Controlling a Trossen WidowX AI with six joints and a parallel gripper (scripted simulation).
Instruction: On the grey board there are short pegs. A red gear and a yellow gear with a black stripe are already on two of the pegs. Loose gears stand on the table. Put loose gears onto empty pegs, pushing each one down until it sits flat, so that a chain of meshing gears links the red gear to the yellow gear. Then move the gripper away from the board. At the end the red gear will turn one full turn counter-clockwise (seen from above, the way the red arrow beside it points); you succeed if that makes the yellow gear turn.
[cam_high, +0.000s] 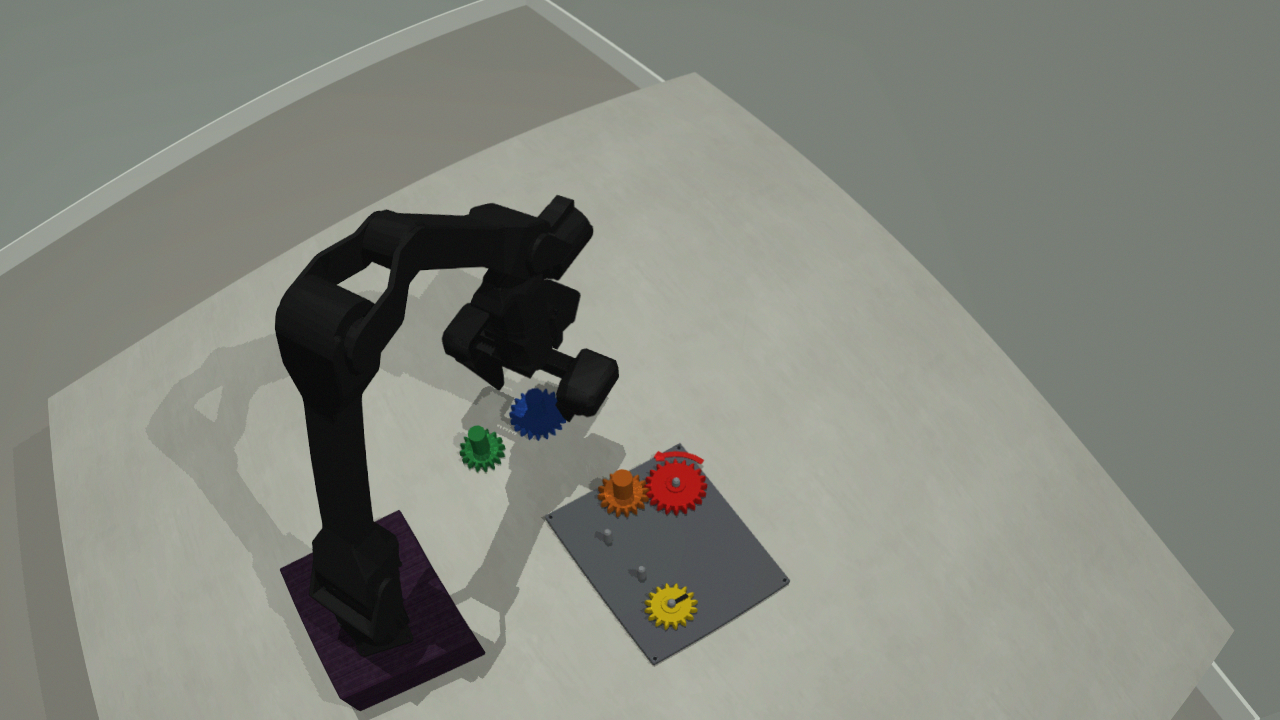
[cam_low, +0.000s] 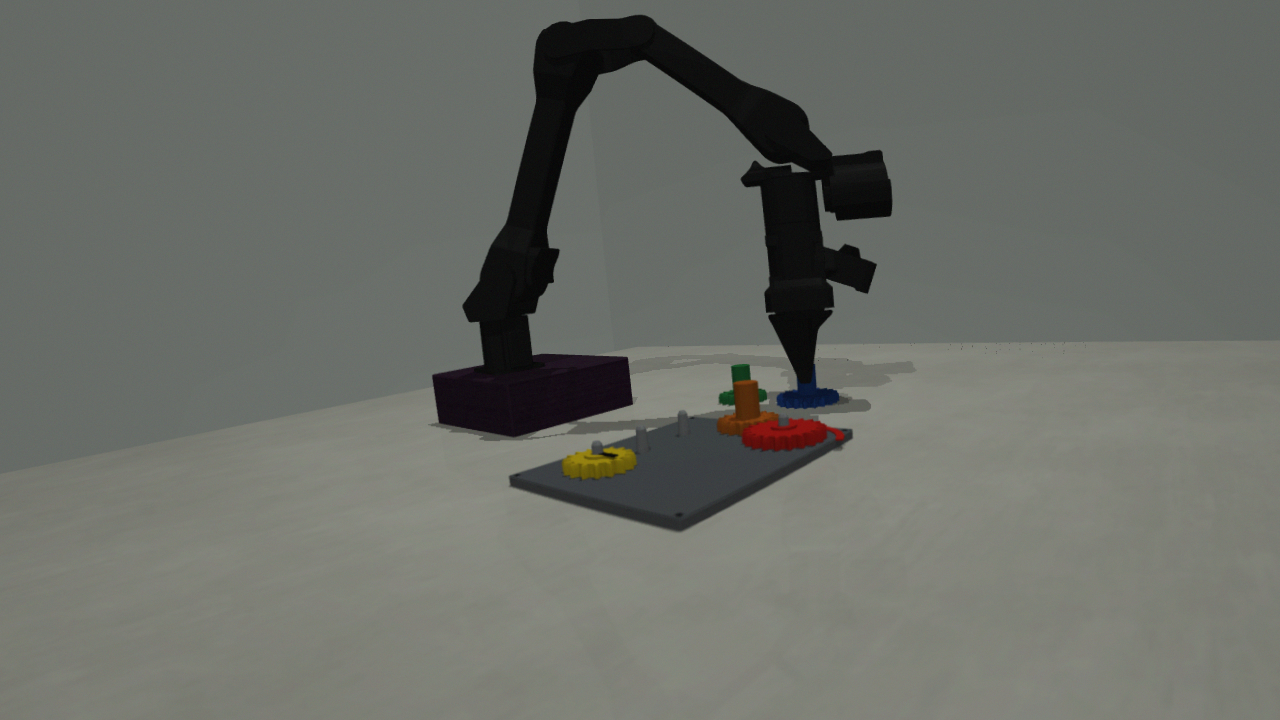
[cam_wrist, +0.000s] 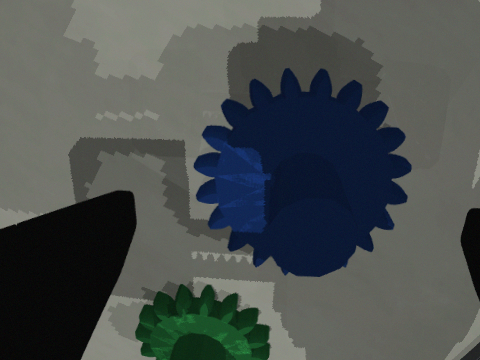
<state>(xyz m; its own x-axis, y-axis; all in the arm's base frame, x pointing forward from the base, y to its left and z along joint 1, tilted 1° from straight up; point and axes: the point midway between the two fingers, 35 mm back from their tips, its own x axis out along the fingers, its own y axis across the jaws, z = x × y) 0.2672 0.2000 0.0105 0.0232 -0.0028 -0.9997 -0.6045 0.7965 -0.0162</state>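
Now: the blue gear 10 mm below my gripper tip. Round my gripper tip: orange gear: 140 mm to the right, 40 mm ahead; green gear: 80 mm behind, 20 mm to the right, 10 mm below; red arrow: 120 mm to the right, 110 mm ahead, 20 mm below.
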